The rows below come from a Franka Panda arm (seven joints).
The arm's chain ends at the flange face. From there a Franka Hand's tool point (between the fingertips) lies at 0.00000 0.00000 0.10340 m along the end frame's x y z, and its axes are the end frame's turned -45 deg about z.
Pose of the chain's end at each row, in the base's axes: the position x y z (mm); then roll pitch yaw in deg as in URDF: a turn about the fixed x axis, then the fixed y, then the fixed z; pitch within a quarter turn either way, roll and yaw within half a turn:
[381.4 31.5 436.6 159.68 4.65 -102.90]
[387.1 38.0 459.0 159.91 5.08 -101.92]
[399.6 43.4 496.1 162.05 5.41 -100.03]
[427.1 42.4 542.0 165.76 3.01 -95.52]
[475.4 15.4 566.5 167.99 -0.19 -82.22]
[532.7 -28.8 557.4 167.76 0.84 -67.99]
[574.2 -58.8 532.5 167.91 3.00 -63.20]
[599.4 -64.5 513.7 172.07 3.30 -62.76]
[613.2 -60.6 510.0 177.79 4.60 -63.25]
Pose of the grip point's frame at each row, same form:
[348.2 47.2 340.0 168.66 17.58 -58.83]
[354.1 53.7 362.3 169.15 17.73 -57.72]
[369.8 58.1 398.2 170.98 16.48 -55.48]
[402.3 50.1 441.9 171.97 12.17 -51.00]
[454.1 12.2 465.4 171.31 8.33 -37.87]
[511.8 -35.6 456.4 171.87 9.22 -23.56]
[552.5 -63.8 431.5 173.52 10.66 -18.49]
[584.0 -65.8 411.5 176.72 7.94 -17.76]
[605.9 -55.0 407.0 -178.30 4.81 -18.09]

